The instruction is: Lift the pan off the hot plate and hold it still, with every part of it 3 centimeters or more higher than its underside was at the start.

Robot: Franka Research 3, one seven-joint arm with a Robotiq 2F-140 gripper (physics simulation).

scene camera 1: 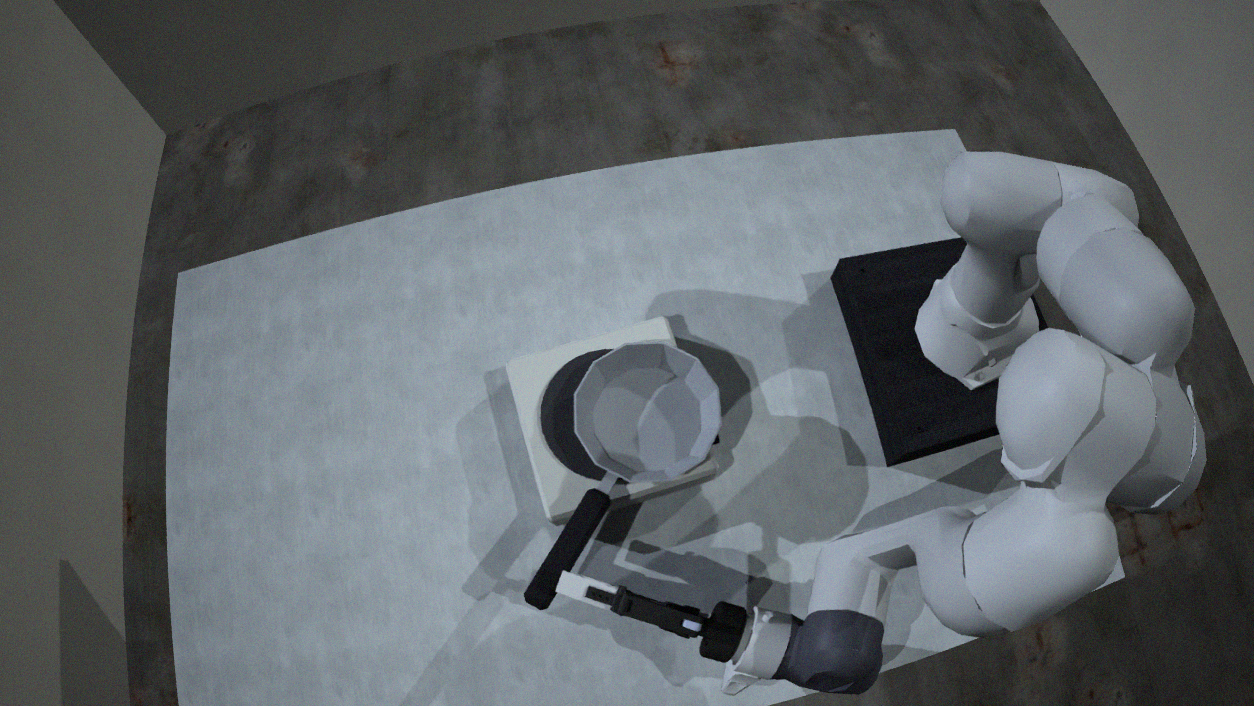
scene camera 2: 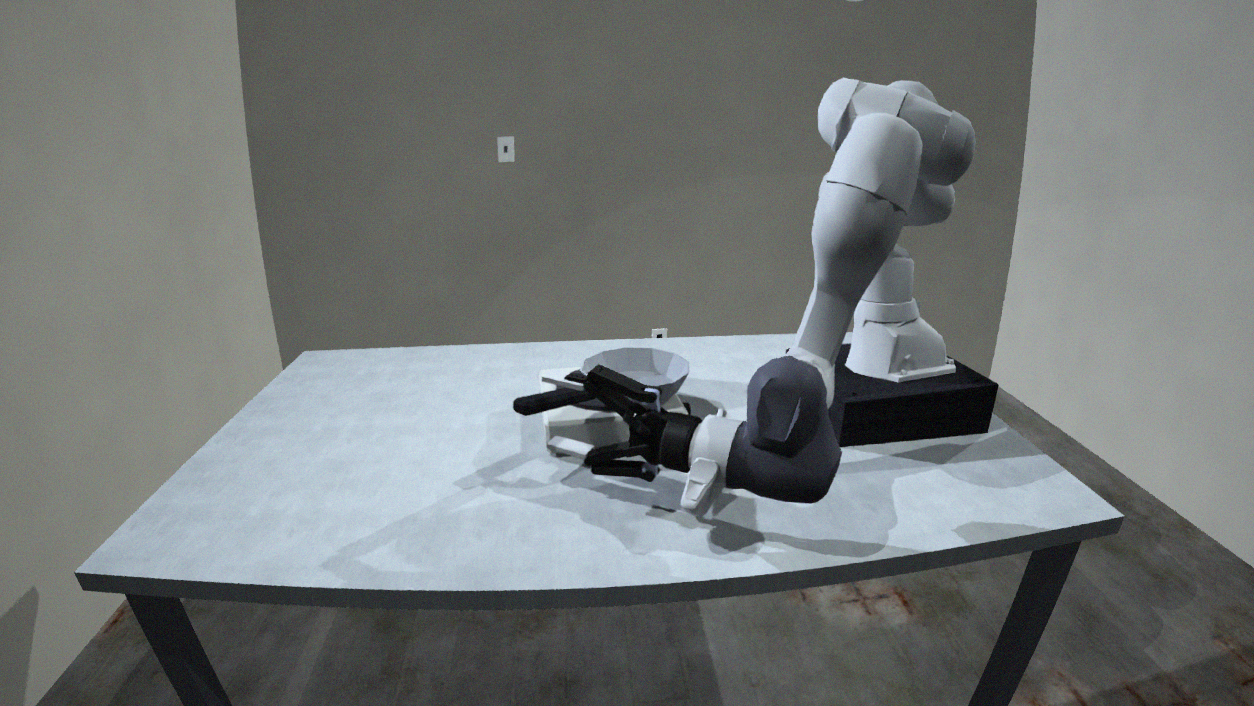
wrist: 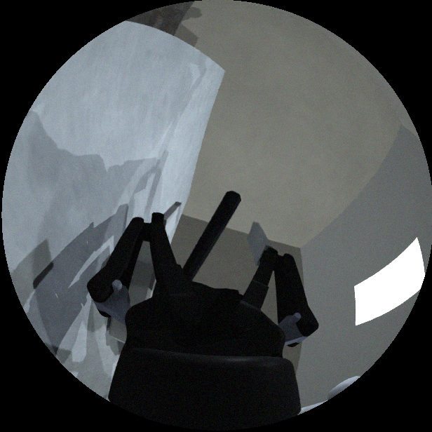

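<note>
The grey pan (scene camera 1: 647, 412) (scene camera 2: 638, 366) sits upright on the hot plate (scene camera 1: 526, 394) (scene camera 2: 583, 429), a cream block with a dark round top, off to the robot's side of that dark disc. Its black handle (scene camera 1: 568, 548) (scene camera 2: 551, 401) (wrist: 215, 232) sticks out past the block's edge. My gripper (scene camera 1: 574, 585) (scene camera 2: 566, 412) (wrist: 215, 220) is open and lies roughly level, one finger above the other. Its fingertips are at the outer part of the handle. In the wrist view the handle shows between the two fingers; whether either pad touches it cannot be told.
The black base block (scene camera 1: 877, 377) (scene camera 2: 917, 412) under the arm stands at the right on the pale table (scene camera 1: 307, 394) (scene camera 2: 307, 491). The lower finger is at the height of the hot plate's side, low over the table. The table's front edge is behind the wrist.
</note>
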